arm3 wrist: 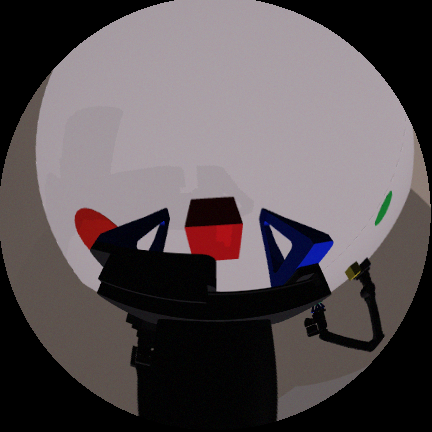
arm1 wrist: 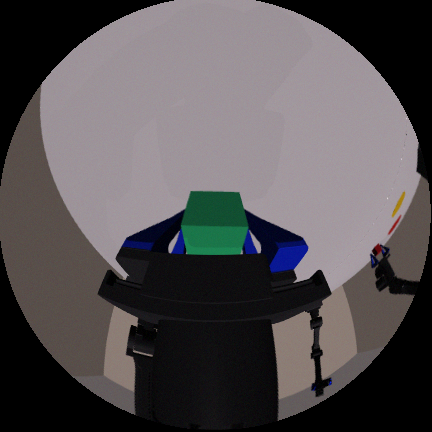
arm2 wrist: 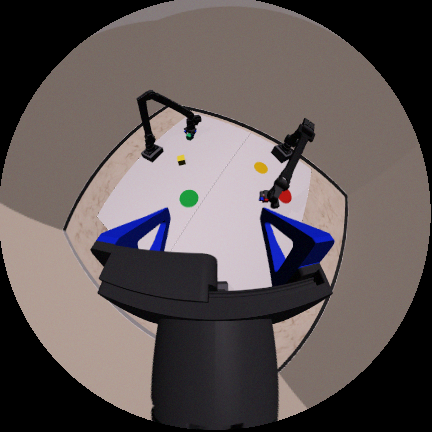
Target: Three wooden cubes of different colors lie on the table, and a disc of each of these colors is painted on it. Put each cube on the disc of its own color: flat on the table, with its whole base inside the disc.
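Observation:
Arm1's gripper [arm1 wrist: 215, 212] is shut on the green cube [arm1 wrist: 215, 237] [arm2 wrist: 189, 135]; whether the cube touches the table is unclear. Arm2's gripper [arm2 wrist: 215, 211] is open and empty, high above the table. Arm3's gripper [arm3 wrist: 215, 211] is open around the red cube [arm3 wrist: 214, 241], with gaps on both sides. The yellow cube [arm2 wrist: 181, 159] [arm3 wrist: 352, 270] lies on the table near arm1's base. The green disc [arm2 wrist: 189, 198] [arm3 wrist: 383, 208] is bare. The yellow disc [arm2 wrist: 260, 167] [arm1 wrist: 398, 204] is bare. The red disc [arm2 wrist: 285, 196] [arm3 wrist: 92, 226] is beside arm3's gripper, partly hidden by it.
In the arm2 wrist view, arm1 [arm2 wrist: 145, 117] stands at the back left and arm3 [arm2 wrist: 296, 152] reaches over the right side of the white table top [arm2 wrist: 225, 175]. A thin seam line crosses the table. A dark rim runs round the outer edge.

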